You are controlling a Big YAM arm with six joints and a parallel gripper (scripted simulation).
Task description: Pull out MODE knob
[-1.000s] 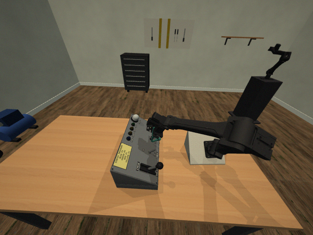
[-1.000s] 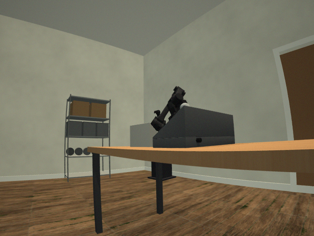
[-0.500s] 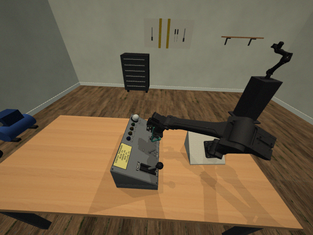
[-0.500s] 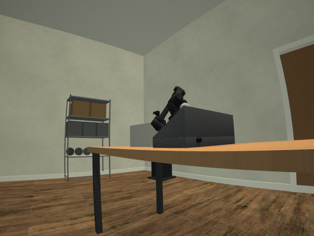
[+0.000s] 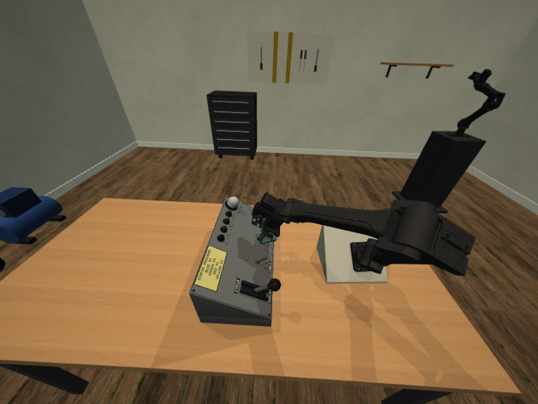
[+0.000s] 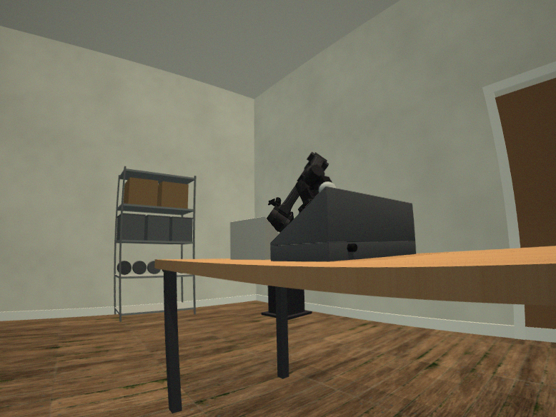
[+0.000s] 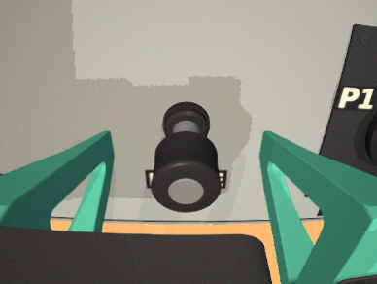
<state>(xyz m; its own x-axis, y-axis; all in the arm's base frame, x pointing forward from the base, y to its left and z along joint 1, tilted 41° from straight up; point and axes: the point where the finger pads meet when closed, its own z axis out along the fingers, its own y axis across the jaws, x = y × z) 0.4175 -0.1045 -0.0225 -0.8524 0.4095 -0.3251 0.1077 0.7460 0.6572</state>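
Now: hand right at the black mode knob. From my hand the other things lie so: program selector (12 cm to the right); then check toggle (1 cm ahead, 12 cm to the left); then grey console (4 cm ahead, 6 cm to the left, 2 cm below).
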